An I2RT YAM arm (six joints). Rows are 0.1 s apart.
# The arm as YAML. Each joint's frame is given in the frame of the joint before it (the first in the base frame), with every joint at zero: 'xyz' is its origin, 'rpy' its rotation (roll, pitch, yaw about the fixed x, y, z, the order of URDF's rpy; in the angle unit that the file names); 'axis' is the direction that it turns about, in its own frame. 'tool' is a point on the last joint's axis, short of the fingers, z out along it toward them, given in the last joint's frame.
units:
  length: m
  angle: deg
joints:
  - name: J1
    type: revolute
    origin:
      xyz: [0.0, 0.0, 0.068]
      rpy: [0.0, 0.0, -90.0]
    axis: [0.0, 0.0, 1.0]
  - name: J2
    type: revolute
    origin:
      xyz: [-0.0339, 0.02, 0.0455]
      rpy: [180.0, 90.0, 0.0]
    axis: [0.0, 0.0, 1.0]
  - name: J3
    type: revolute
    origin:
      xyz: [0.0, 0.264, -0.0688]
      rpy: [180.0, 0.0, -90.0]
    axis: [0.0, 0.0, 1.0]
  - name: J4
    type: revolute
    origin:
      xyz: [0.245, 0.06, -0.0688]
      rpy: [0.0, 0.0, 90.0]
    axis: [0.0, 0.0, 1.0]
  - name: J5
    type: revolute
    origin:
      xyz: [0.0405, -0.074, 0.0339]
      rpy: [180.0, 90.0, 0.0]
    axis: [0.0, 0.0, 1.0]
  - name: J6
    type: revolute
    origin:
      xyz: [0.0, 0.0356, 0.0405]
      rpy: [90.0, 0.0, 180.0]
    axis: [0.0, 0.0, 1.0]
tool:
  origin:
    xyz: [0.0, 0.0, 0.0]
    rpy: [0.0, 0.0, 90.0]
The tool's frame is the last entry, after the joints.
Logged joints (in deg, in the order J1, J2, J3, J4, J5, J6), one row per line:
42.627 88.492 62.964 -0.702 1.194 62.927
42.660 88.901 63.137 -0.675 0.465 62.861
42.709 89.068 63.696 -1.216 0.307 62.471
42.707 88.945 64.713 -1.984 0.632 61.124
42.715 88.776 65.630 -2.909 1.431 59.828
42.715 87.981 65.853 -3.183 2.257 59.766
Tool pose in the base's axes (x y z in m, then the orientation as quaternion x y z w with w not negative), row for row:
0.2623 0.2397 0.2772 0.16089 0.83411 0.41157 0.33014
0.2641 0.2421 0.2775 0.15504 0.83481 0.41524 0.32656
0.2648 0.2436 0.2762 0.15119 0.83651 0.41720 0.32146
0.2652 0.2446 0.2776 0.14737 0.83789 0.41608 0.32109
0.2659 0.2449 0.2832 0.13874 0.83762 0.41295 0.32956
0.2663 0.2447 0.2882 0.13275 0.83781 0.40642 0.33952
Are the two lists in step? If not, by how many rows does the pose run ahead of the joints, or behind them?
The pose runs 1 row behind the joints: the pose in row i belongs to the joints in row i - 1.
